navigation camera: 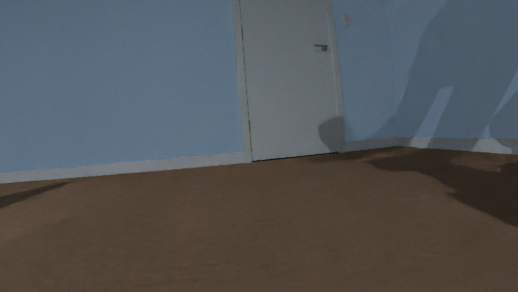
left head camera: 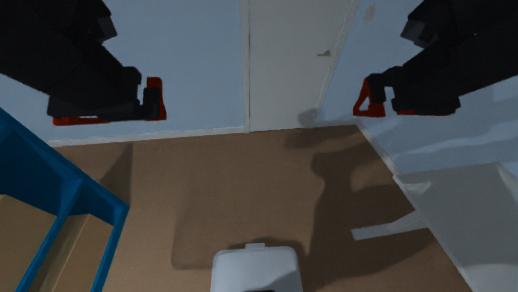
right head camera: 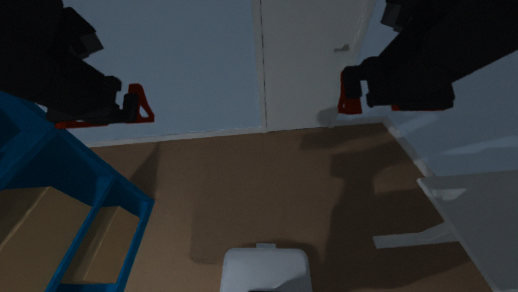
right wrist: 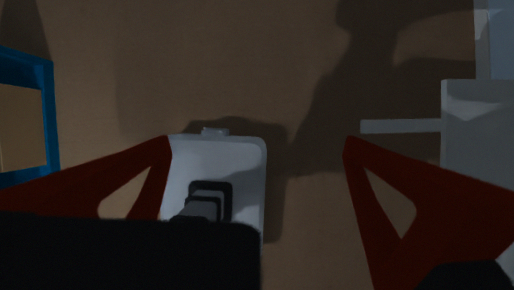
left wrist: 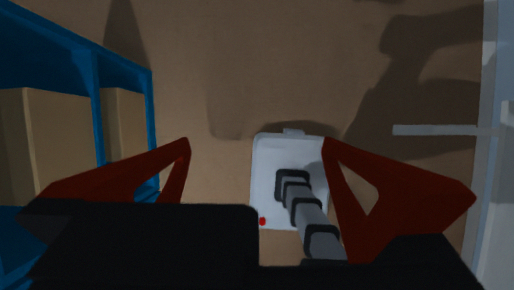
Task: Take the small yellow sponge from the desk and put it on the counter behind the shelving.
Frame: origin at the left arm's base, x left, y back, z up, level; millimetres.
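Where they show: left gripper, fingertip midpoint: (left head camera: 138,117) (right head camera: 130,120) (left wrist: 256,144); right gripper, fingertip midpoint: (left head camera: 375,111) (right head camera: 365,108) (right wrist: 257,145).
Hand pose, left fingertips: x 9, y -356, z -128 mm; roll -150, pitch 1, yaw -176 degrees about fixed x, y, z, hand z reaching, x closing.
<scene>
After its pixels a point has its place.
The yellow sponge does not show in these views. My left gripper (left head camera: 110,117) (right head camera: 106,120) (left wrist: 256,144) {x 9, y -356, z -128 mm} is open and empty, held high above the floor. My right gripper (left head camera: 400,112) (right head camera: 387,106) (right wrist: 257,145) {x -447, y -361, z -122 mm} is also open and empty, at a similar height. The blue shelving (left head camera: 120,212) {x 851, y -650, z -1334 mm} (right head camera: 145,207) {x 853, y -639, z -1334 mm} (left wrist: 150,100) {x 831, y -507, z -1374 mm} (right wrist: 50,100) {x 827, y -487, z -1374 mm} stands at the left of the picture with cardboard boxes in it. A pale table (left head camera: 465,215) {x -1222, y -303, z -690 mm} (right head camera: 485,215) {x -1170, y -358, z -690 mm} (right wrist: 475,125) {x -1101, y -411, z -690 mm} stands at the right; I cannot tell whether it is the desk or the counter.
My white base (left head camera: 255,265) {x -222, y -226, z -1150 mm} (right head camera: 265,265) {x -225, y -226, z -1150 mm} (left wrist: 265,155) {x -46, y -185, z -1150 mm} (right wrist: 240,160) {x -362, y -212, z -1150 mm} is below the arms. The table's foot (left head camera: 385,229) (right head camera: 410,241) (left wrist: 435,130) {x -1345, y -426, z -1355 mm} (right wrist: 400,126) reaches inward over the brown floor. A closed door (left head camera: 290,65) {x -599, y -1662, z -592 mm} (right head camera: 305,60) {x -591, y -1662, z -570 mm} (navigation camera: 290,80) {x -587, y -1661, z -771 mm} is in the blue wall ahead.
</scene>
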